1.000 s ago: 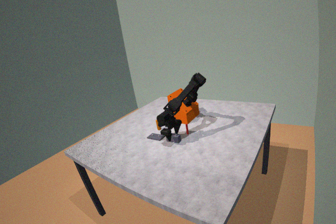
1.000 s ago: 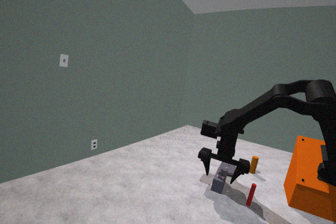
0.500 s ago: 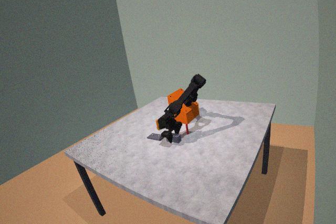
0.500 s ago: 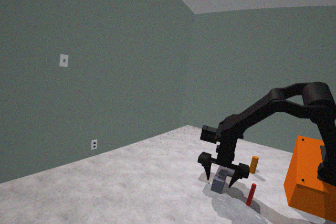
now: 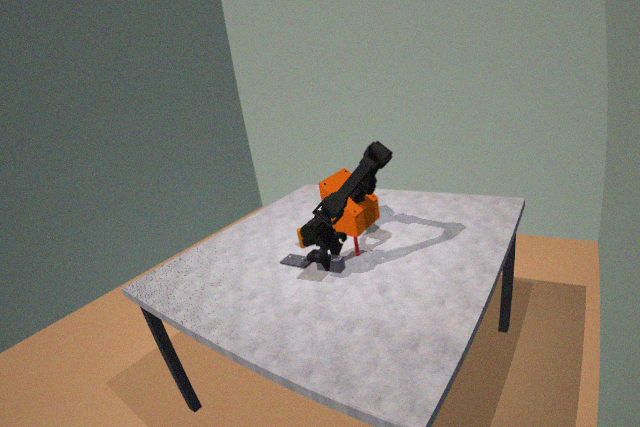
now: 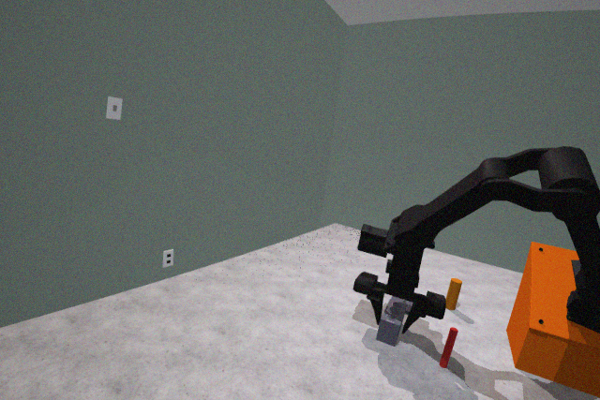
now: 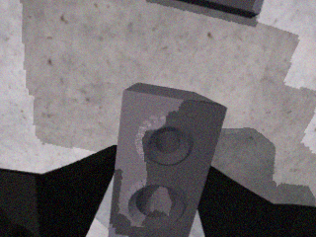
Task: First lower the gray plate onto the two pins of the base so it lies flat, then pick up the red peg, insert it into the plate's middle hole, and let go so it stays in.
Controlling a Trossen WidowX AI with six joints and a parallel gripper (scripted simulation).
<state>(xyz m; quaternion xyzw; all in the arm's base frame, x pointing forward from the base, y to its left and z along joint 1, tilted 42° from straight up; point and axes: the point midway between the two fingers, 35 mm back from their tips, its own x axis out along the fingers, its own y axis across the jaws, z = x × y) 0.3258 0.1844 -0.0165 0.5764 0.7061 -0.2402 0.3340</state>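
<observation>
The gray base lies 16 cm to the right of my gripper tip and 2 cm ahead of it. Round my gripper tip: red peg 12 cm behind, 3 cm to the left, 3 cm above; then short orange peg 23 cm to the right, 8 cm behind, 3 cm above; then gray plate 3 cm above.
</observation>
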